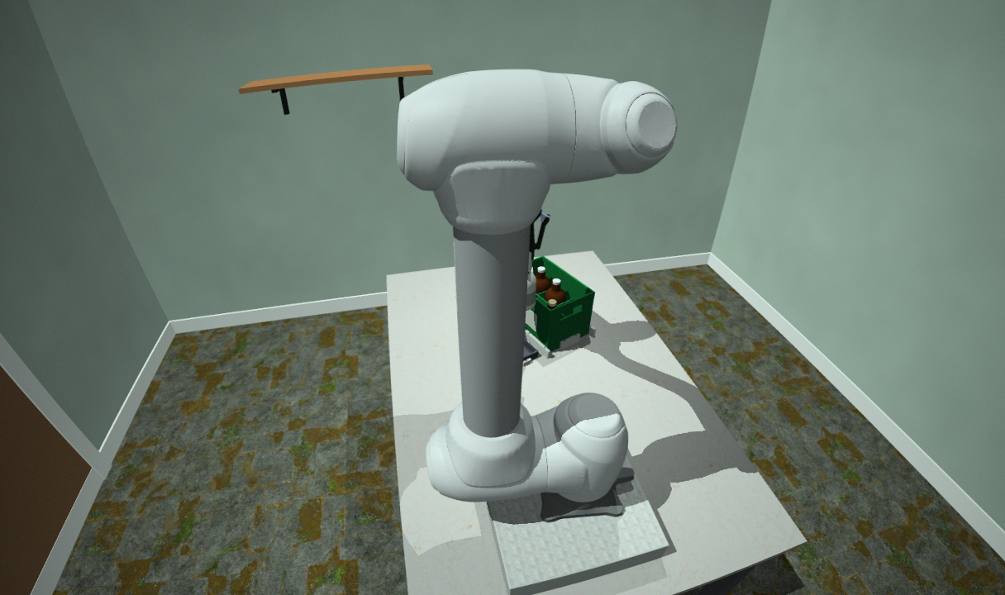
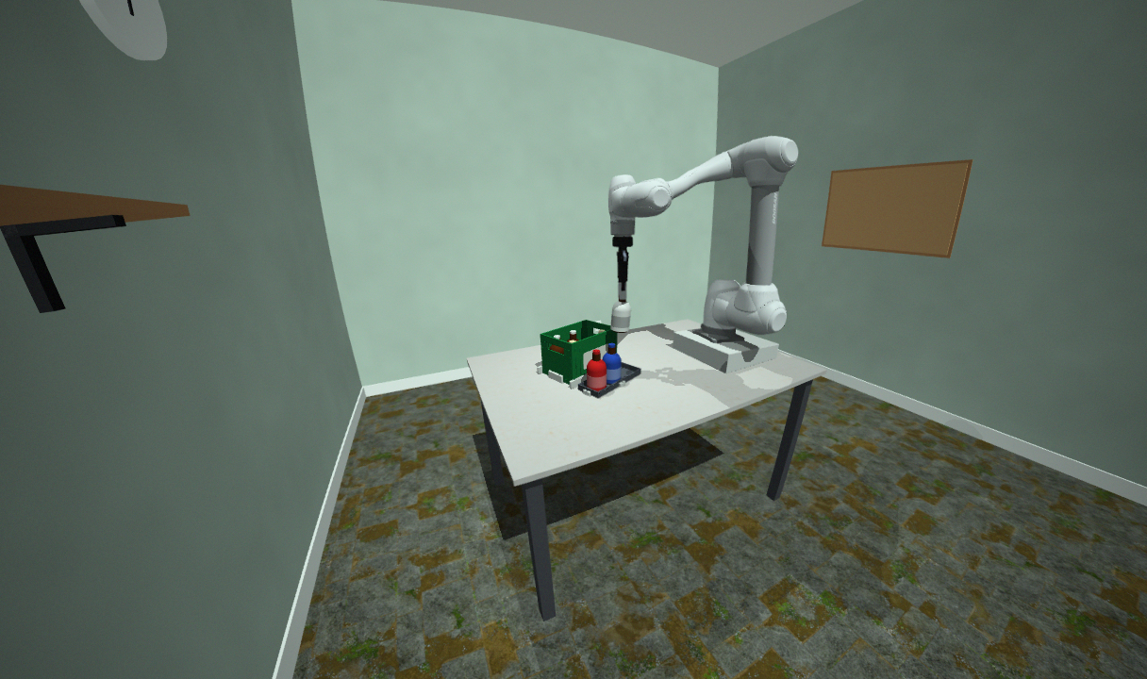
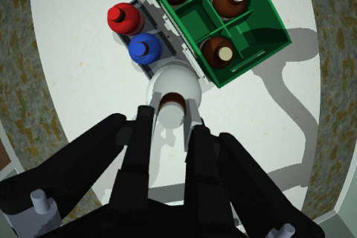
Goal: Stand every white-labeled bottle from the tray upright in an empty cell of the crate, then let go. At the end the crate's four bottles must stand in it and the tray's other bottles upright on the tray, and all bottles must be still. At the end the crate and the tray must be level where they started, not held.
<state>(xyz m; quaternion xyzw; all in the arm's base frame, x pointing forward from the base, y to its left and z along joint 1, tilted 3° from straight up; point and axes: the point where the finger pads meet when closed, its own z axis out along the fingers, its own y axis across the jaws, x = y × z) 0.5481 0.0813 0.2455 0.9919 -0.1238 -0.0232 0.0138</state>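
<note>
Now: hand 90 mm above the white-labeled bottle. Also, from my hand: blue bottle 70 mm ahead, 60 mm to the left, 270 mm below; red bottle 140 mm ahead, 110 mm to the left, 270 mm below; green crate 150 mm ahead, 100 mm to the right, 270 mm below.
</note>
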